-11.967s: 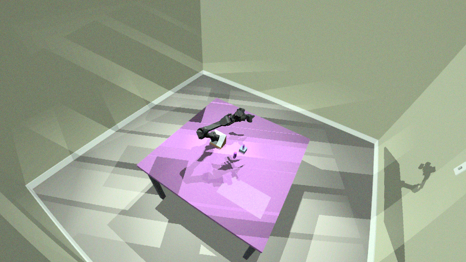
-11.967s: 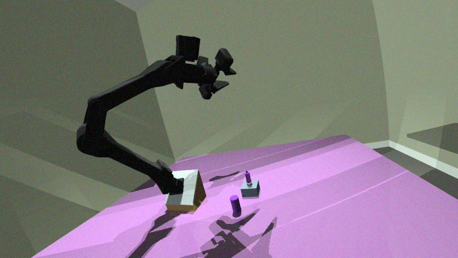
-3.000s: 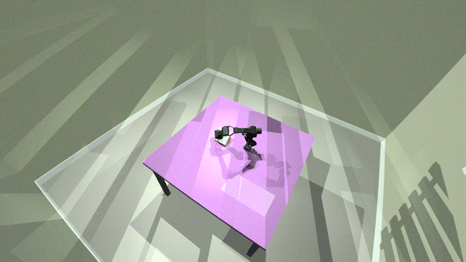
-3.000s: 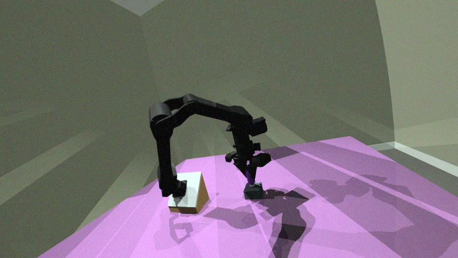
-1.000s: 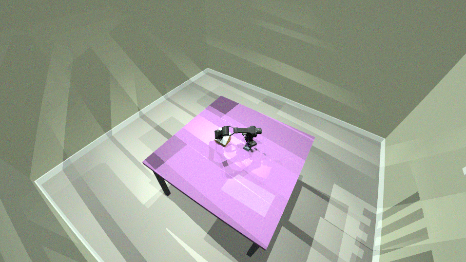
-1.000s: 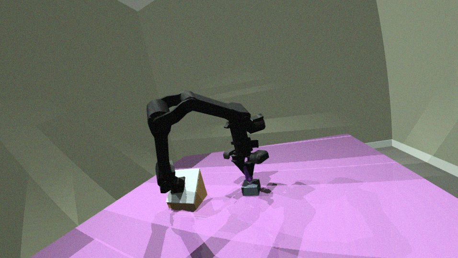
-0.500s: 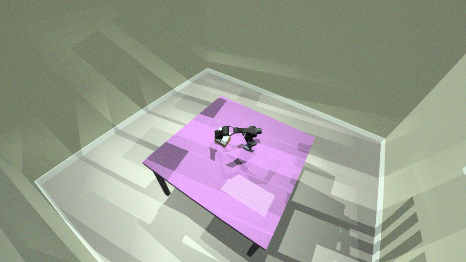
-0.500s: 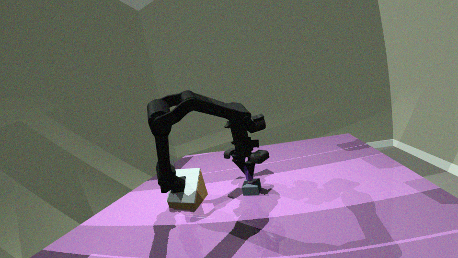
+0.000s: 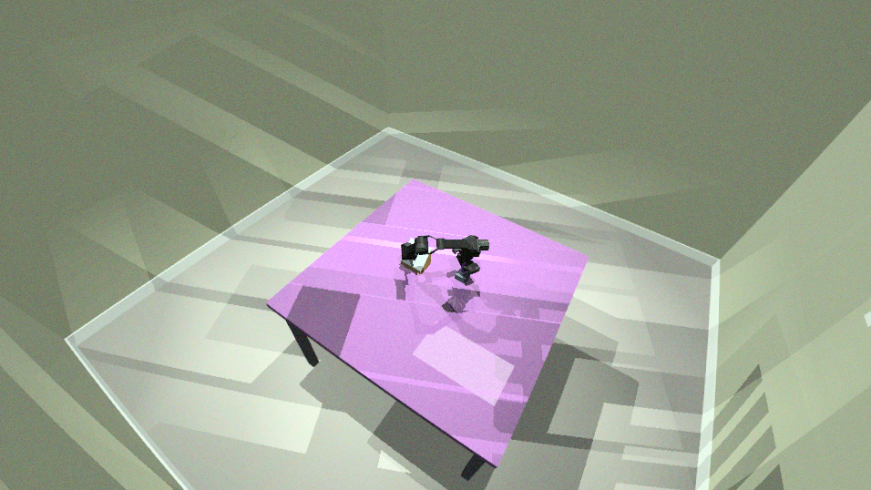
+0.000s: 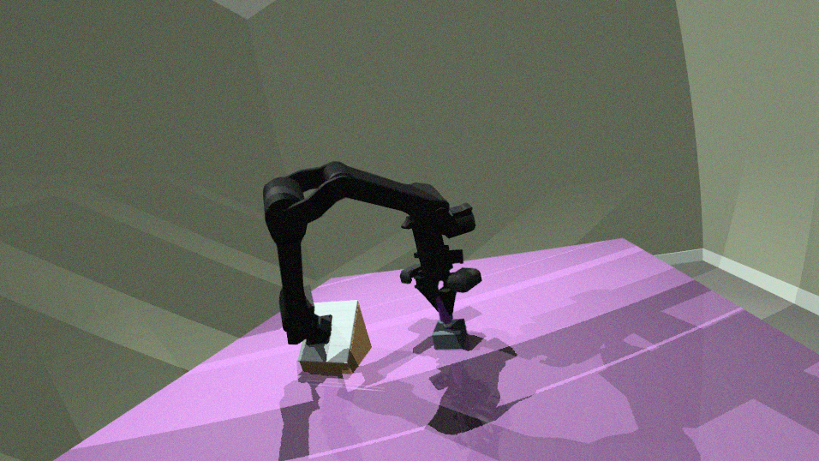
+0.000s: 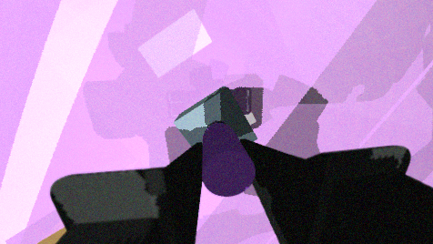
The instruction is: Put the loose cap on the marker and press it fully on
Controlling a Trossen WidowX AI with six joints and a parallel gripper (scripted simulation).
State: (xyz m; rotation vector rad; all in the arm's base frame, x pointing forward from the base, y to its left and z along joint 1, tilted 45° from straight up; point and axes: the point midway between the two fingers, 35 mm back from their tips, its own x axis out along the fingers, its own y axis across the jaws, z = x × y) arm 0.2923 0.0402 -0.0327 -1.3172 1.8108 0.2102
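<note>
Right now the purple cap is 1 cm above my gripper tip. The rest, counted from my gripper tip: dark grey-green holder block 5 cm below.
</note>
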